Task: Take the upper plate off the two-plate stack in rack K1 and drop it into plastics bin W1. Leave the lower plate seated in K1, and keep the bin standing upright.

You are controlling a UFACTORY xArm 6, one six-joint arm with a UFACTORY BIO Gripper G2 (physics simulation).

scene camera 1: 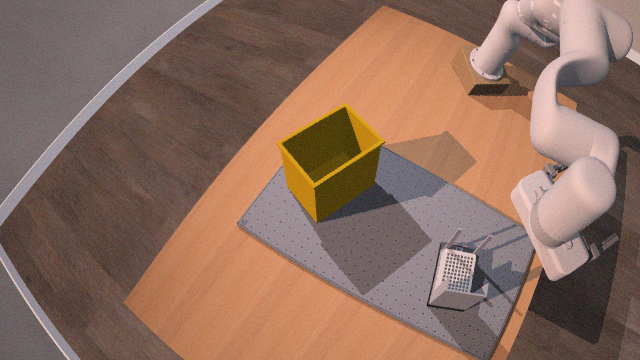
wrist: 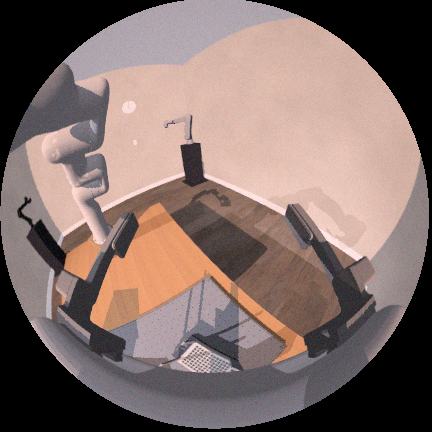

my gripper: scene camera 1; wrist
yellow bin W1: scene camera 1 330,161
same spot on my gripper: (wrist: 348,283) = (scene camera 1: 589,245)
